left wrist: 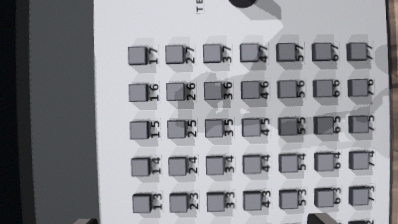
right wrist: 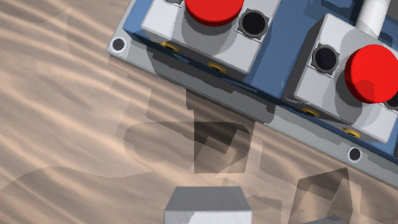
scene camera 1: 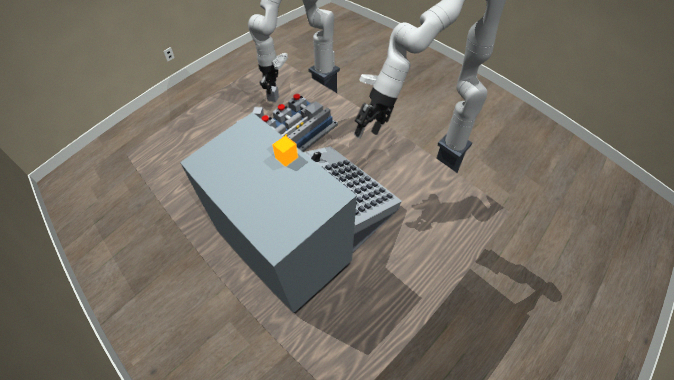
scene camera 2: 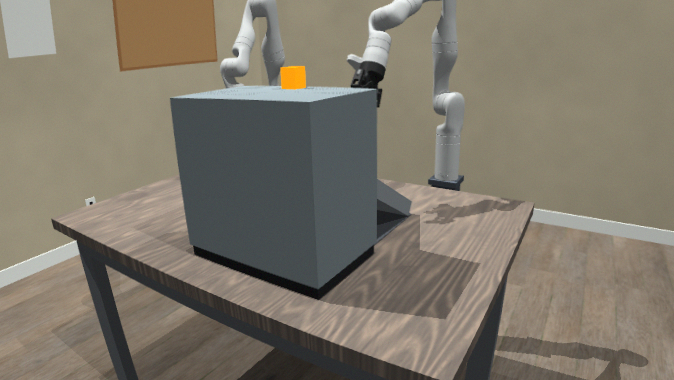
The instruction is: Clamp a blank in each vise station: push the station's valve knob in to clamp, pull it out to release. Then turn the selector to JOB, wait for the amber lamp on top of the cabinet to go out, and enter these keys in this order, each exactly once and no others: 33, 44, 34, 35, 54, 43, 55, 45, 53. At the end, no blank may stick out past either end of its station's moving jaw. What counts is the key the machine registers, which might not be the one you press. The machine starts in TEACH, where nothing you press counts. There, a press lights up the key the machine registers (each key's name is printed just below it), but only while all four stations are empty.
Scene:
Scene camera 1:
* my left gripper: 365, 135
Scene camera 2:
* my left gripper: 361, 112

